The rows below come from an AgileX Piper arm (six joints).
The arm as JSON. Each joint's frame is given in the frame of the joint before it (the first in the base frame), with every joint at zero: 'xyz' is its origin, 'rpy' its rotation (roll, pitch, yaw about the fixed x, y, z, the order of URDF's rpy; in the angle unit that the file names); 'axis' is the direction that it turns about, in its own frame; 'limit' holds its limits. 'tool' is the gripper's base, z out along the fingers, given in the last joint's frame.
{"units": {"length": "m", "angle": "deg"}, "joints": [
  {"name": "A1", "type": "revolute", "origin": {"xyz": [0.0, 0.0, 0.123], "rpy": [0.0, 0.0, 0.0]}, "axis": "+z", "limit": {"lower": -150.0, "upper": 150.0}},
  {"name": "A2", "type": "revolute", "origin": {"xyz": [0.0, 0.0, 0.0], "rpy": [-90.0, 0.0, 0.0]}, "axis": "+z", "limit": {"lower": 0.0, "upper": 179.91}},
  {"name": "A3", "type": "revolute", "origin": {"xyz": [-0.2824, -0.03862, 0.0], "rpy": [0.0, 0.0, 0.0]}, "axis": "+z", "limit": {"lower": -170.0, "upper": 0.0}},
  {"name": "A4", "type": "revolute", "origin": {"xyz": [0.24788, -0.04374, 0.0], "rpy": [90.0, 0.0, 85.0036]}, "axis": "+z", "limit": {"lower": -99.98, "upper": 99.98}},
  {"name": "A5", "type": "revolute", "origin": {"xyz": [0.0, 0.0, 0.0], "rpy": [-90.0, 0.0, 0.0]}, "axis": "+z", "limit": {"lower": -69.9, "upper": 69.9}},
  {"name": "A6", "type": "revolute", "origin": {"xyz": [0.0, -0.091, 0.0], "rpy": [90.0, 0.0, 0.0]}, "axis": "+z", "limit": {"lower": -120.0, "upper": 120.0}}
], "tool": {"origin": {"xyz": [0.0, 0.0, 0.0], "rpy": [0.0, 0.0, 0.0]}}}
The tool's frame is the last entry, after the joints.
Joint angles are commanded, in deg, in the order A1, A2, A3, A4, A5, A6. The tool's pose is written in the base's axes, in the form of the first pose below.
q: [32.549 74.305 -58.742 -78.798 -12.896 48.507]
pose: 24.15, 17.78, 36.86, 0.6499, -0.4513, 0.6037, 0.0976
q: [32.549 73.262 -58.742 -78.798 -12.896 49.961]
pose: 23.77, 17.54, 37.40, 0.6555, -0.4412, 0.6038, 0.1054
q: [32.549 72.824 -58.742 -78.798 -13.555 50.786]
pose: 23.54, 17.51, 37.64, 0.6578, -0.4384, 0.6018, 0.1142
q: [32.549 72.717 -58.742 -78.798 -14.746 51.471]
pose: 23.37, 17.61, 37.74, 0.6581, -0.4391, 0.5985, 0.1258
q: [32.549 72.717 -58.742 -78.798 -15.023 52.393]
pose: 23.34, 17.64, 37.75, 0.6571, -0.4353, 0.6008, 0.1329
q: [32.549 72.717 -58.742 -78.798 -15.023 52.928]
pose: 23.34, 17.64, 37.75, 0.6565, -0.4325, 0.6029, 0.1360
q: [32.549 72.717 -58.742 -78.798 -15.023 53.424]
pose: 23.34, 17.64, 37.75, 0.6559, -0.4299, 0.6047, 0.1388
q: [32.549 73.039 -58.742 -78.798 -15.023 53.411]
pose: 23.46, 17.72, 37.59, 0.6539, -0.4306, 0.6064, 0.1388
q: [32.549 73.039 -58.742 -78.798 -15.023 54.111]
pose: 23.46, 17.72, 37.59, 0.6530, -0.4269, 0.6091, 0.1428
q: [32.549 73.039 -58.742 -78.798 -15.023 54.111]
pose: 23.46, 17.72, 37.59, 0.6530, -0.4269, 0.6091, 0.1428
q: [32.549 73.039 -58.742 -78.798 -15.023 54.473]
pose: 23.46, 17.72, 37.59, 0.6525, -0.4250, 0.6104, 0.1449
